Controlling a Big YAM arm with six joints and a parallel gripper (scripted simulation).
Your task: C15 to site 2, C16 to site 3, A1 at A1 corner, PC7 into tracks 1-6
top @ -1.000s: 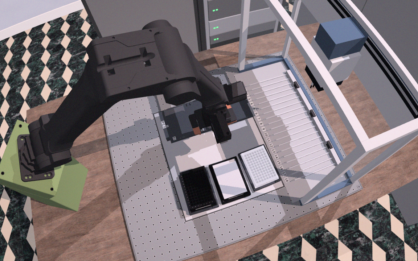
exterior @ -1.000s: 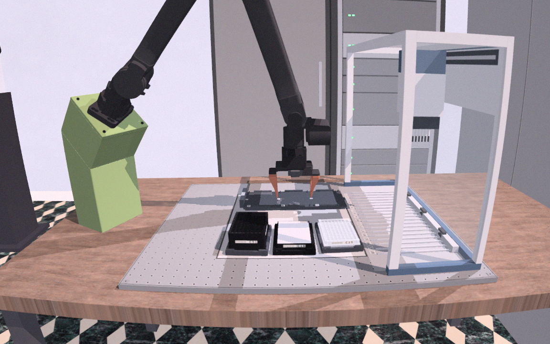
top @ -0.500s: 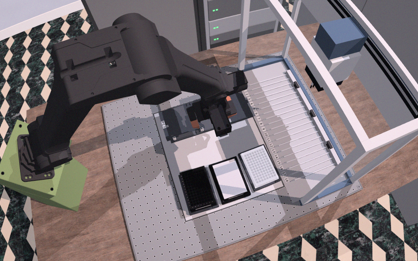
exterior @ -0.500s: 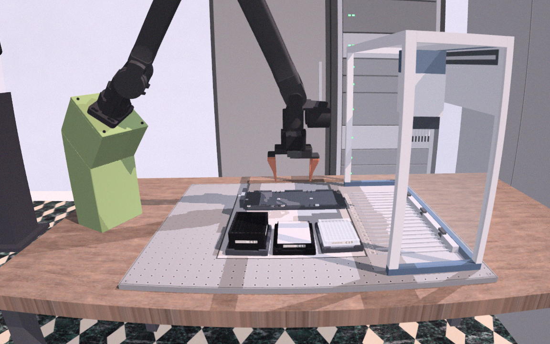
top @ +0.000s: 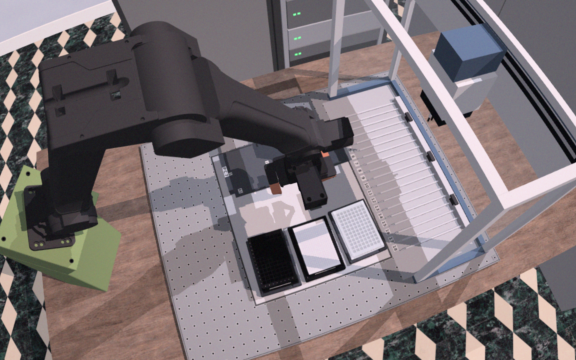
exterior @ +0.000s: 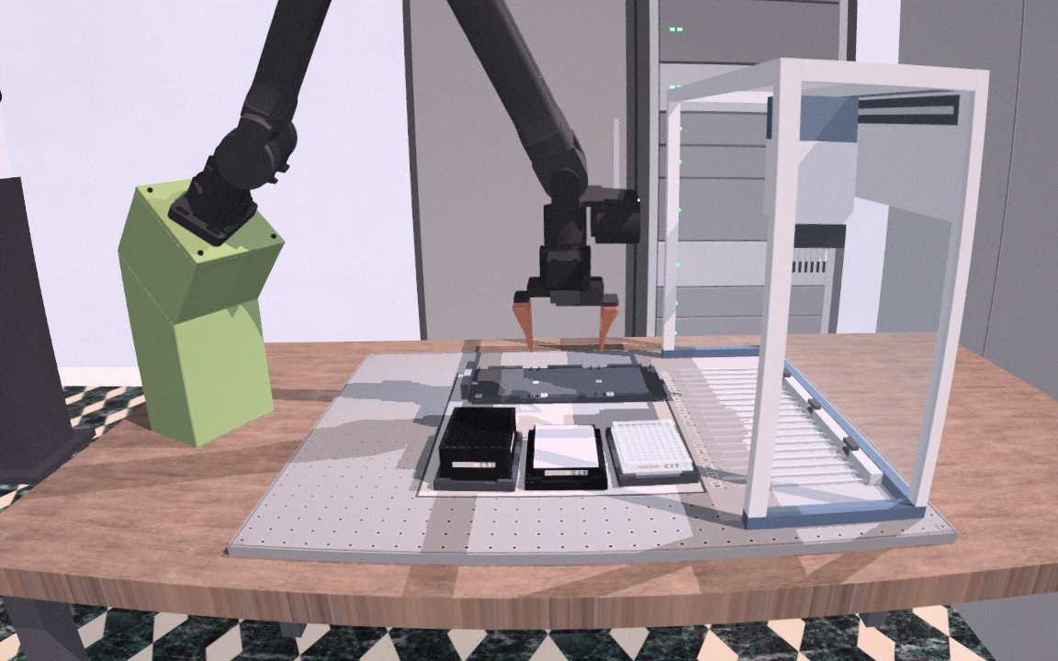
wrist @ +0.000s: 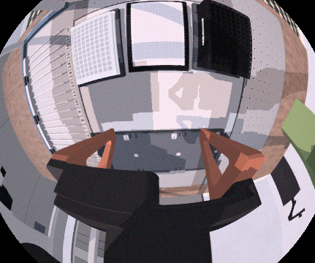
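Now: the nest S2 12 cm to the right of my hand, 11 cm below it and 2 cm behind it. Round my hand: white 96-well plate C15 (13 cm to the right, 10 cm below, 9 cm ahead); dark carrier PC7 (14 cm to the left, 10 cm below, 2 cm ahead); nest S3 (13 cm to the right, 11 cm below, 9 cm ahead).
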